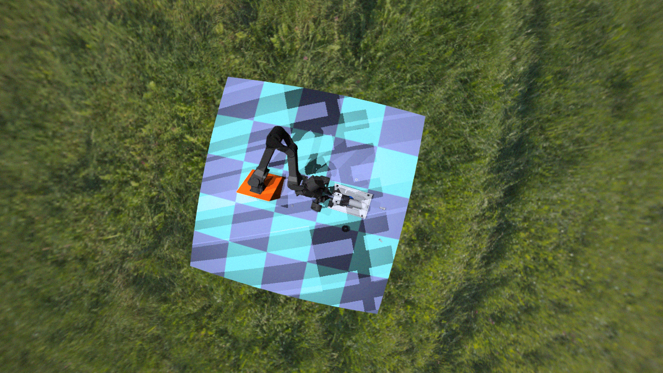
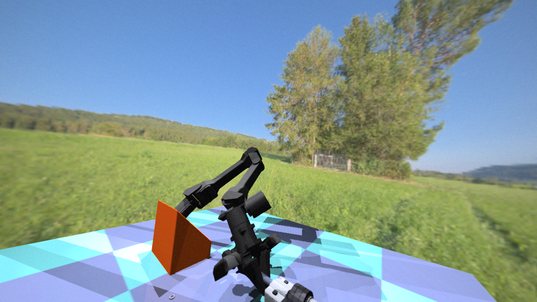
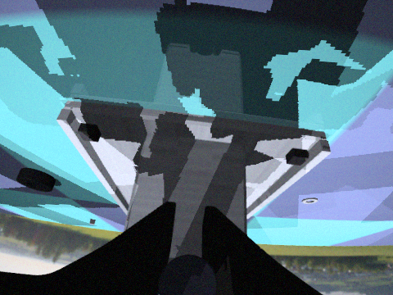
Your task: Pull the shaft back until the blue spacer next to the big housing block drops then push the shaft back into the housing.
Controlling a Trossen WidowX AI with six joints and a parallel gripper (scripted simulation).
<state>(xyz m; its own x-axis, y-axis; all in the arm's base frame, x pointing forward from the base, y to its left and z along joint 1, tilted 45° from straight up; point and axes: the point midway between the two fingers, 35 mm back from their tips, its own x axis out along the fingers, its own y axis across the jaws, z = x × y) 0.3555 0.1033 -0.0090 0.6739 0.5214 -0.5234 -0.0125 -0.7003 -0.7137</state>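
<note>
The grey shaft lies 40 mm ahead of my gripper tip and 30 mm above it. The rest, counted from my gripper tip: black spacer 80 mm ahead, 30 mm above; then white baseplate 120 mm ahead; then blue spacer 110 mm ahead, 40 mm below.
</note>
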